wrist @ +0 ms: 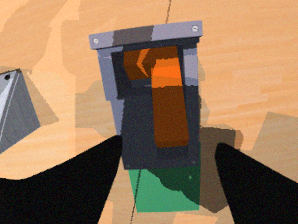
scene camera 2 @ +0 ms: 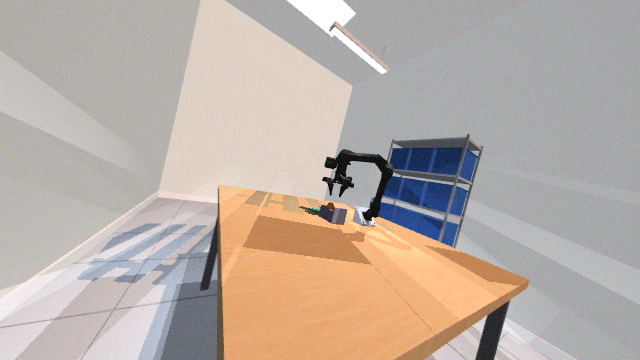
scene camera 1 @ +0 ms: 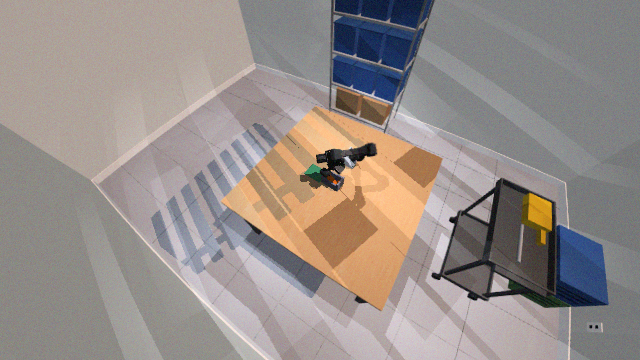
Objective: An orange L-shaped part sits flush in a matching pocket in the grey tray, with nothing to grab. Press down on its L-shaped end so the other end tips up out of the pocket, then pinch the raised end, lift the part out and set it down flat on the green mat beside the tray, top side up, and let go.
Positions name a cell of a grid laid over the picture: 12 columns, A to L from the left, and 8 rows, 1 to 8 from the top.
Labels:
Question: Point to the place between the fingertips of my gripper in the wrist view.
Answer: At G6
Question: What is my gripper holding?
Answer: Nothing.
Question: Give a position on an orange L-shaped part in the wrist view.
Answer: G5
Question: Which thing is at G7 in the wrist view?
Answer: A green mat.

